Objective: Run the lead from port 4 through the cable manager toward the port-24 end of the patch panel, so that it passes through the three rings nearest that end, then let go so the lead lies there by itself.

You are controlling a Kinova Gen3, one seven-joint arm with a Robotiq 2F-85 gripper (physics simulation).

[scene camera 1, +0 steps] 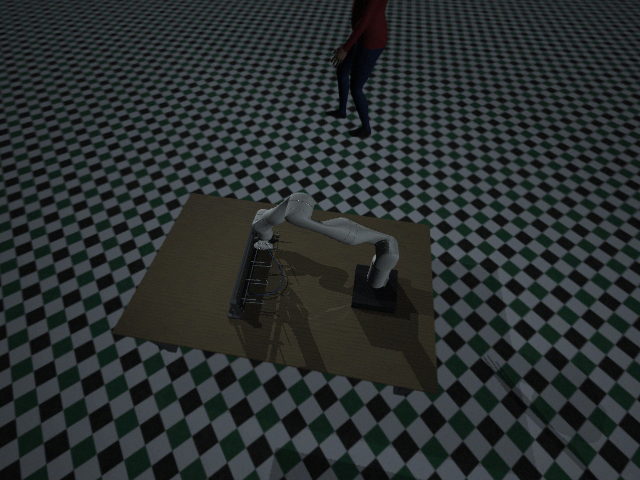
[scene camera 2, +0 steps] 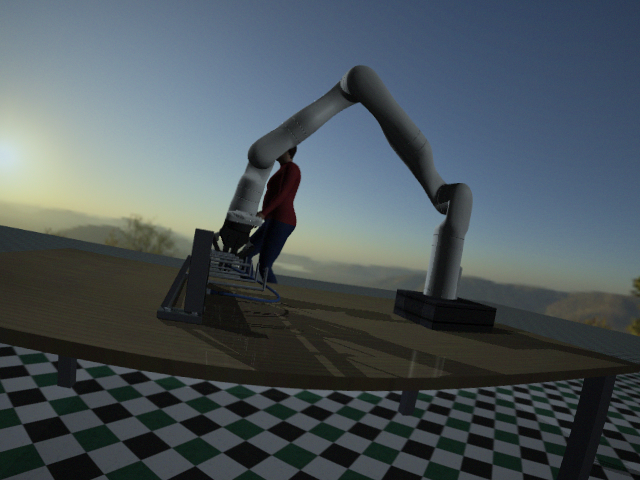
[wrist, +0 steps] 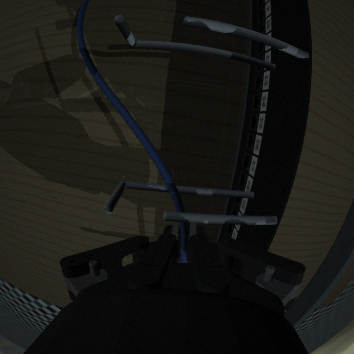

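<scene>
The blue lead [scene camera 1: 282, 276] [scene camera 2: 258, 298] [wrist: 132, 125] bows out from the patch panel [scene camera 1: 240, 276] [wrist: 285, 110]. In the wrist view my gripper [scene camera 2: 235, 251] [wrist: 184, 229] is shut on the lead, which runs straight down between the fingertips. Just ahead of the fingers, the lead passes between the two bars of the near ring [wrist: 220, 219], over the lower bar and under the upper one. At the farther ring [wrist: 200, 49] the lead runs outside, left of its upturned tip. The fingertips are hidden in scene camera 1. Port numbers are too dark to read.
More wire rings [scene camera 1: 256, 282] [scene camera 2: 237, 283] stand out along the panel's front. The panel's end post [scene camera 2: 199, 273] and foot stand on the wooden table [scene camera 1: 175, 268] [scene camera 2: 103, 299]. The arm's black base [scene camera 1: 374, 299] [scene camera 2: 444, 312] is at the right. A person [scene camera 1: 361, 62] [scene camera 2: 281, 206] stands beyond the table.
</scene>
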